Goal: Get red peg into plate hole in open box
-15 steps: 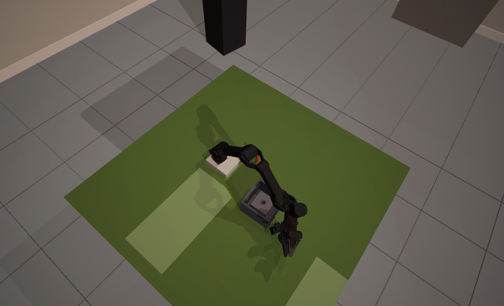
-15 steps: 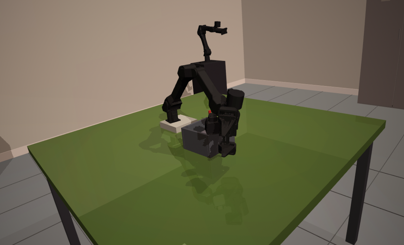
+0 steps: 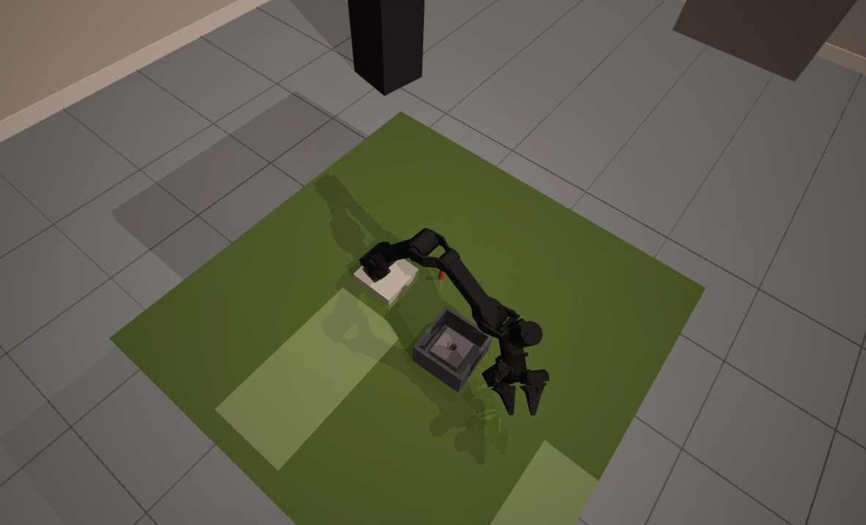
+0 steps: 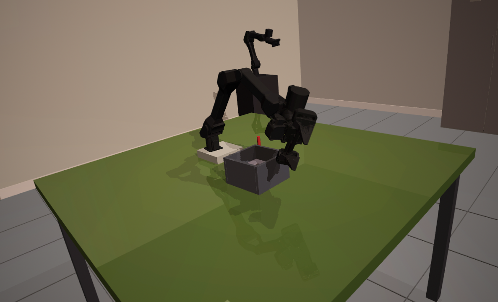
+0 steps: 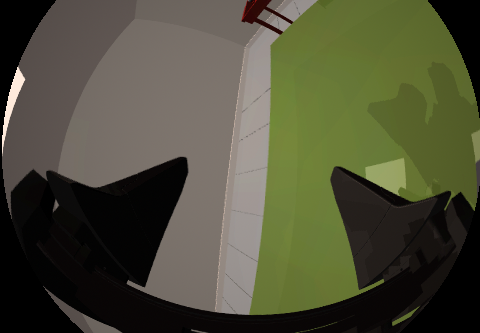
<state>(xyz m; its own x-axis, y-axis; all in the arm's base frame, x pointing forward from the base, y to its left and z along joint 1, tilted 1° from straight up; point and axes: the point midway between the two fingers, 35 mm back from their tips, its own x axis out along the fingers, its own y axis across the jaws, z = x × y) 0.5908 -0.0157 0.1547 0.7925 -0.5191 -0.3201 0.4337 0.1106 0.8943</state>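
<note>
Right now the red peg is 480 mm behind my gripper tip, 190 mm to the left of it and 130 mm below it. Also, from my gripper tip: plate: 270 mm behind, 30 mm to the left, 120 mm below; dark box: 270 mm behind, 30 mm to the left, 140 mm below.
</note>
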